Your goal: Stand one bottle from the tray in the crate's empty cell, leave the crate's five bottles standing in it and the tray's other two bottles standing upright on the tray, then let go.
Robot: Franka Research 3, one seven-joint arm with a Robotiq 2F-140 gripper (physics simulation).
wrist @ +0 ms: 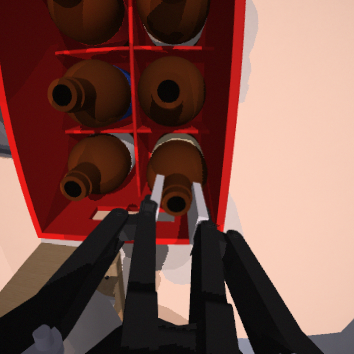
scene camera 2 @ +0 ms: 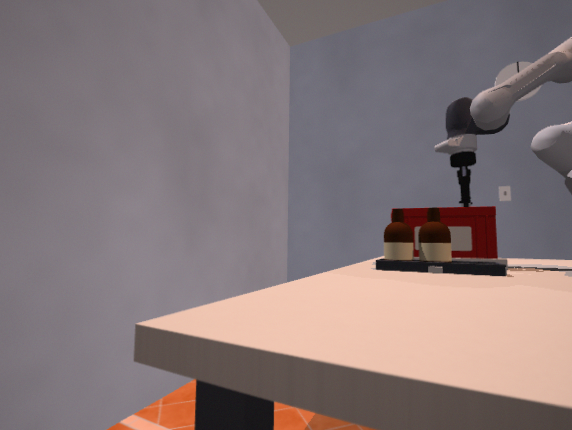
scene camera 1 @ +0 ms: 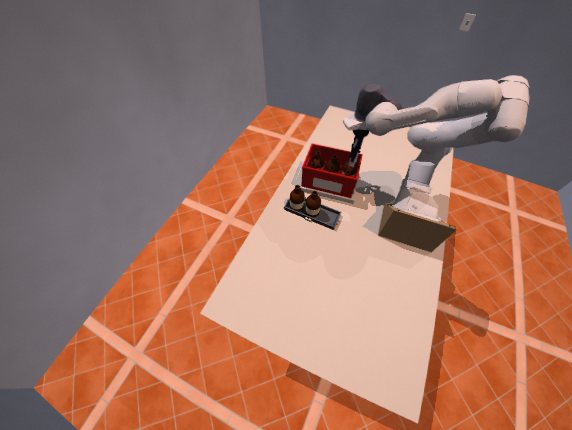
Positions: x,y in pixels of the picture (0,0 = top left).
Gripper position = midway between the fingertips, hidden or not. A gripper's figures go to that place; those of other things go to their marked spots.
Scene:
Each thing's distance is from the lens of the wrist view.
my gripper (wrist: pixel 175 189): 0.21 m
brown bottle (wrist: pixel 178 156): 0.21 m

